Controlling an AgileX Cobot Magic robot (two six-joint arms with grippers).
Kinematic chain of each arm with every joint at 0, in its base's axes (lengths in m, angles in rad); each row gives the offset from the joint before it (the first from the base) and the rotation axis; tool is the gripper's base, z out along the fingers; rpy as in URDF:
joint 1: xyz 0 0 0.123 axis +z
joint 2: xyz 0 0 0 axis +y
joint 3: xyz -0.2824 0 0.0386 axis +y
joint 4: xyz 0.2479 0 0.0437 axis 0.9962 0 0.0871
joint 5: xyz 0 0 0 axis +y
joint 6: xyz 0.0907 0 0.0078 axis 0.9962 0 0.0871
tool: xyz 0 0 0 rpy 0 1.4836 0
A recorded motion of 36 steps. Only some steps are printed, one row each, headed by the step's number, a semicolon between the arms.
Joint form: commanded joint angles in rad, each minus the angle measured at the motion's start. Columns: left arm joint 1, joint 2, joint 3, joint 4, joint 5, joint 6; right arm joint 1, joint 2, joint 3, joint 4, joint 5, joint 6.
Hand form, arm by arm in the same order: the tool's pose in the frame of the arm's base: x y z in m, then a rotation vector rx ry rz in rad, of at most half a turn. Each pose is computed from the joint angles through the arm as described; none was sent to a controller.
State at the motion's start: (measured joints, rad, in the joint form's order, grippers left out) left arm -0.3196 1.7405 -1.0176 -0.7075 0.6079 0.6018; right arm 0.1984 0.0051 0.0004 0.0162 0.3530 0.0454
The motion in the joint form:
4: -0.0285 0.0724 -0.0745 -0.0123 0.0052 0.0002; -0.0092 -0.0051 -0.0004 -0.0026 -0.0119 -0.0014
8: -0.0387 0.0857 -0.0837 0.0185 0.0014 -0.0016; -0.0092 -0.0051 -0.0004 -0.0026 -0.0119 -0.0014
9: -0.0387 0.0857 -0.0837 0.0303 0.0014 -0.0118; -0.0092 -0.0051 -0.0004 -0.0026 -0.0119 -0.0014
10: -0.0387 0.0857 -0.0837 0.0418 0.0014 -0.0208; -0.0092 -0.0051 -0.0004 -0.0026 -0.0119 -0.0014
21: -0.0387 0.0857 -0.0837 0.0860 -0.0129 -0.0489; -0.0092 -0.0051 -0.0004 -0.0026 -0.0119 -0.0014
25: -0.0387 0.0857 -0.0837 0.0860 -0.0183 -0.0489; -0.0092 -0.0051 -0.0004 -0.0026 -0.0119 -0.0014
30: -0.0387 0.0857 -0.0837 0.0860 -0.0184 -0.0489; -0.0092 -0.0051 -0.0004 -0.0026 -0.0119 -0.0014
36: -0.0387 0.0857 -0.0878 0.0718 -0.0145 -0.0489; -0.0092 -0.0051 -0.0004 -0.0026 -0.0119 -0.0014
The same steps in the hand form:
4: 0.3236 -0.1542 0.1813 0.5614 2.6448 -0.6365; 0.0525 0.0105 0.1823 -0.1241 1.8241 0.1777
8: 0.3247 -0.1570 0.1781 0.6035 2.6462 -0.6089; 0.0525 0.0105 0.1823 -0.1241 1.8241 0.1777
9: 0.3247 -0.1565 0.1777 0.6029 2.6508 -0.6009; 0.0525 0.0105 0.1823 -0.1241 1.8241 0.1777
10: 0.3246 -0.1560 0.1774 0.6036 2.6548 -0.5928; 0.0525 0.0105 0.1823 -0.1241 1.8241 0.1777
21: 0.3258 -0.1538 0.1766 0.6067 2.6561 -0.5510; 0.0525 0.0105 0.1823 -0.1241 1.8241 0.1777
25: 0.3262 -0.1537 0.1767 0.6039 2.6521 -0.5479; 0.0525 0.0105 0.1823 -0.1241 1.8241 0.1777
30: 0.3262 -0.1537 0.1767 0.6038 2.6521 -0.5478; 0.0525 0.0105 0.1823 -0.1241 1.8241 0.1777
36: 0.3267 -0.1547 0.1780 0.5909 2.6512 -0.5634; 0.0525 0.0105 0.1823 -0.1241 1.8241 0.1777

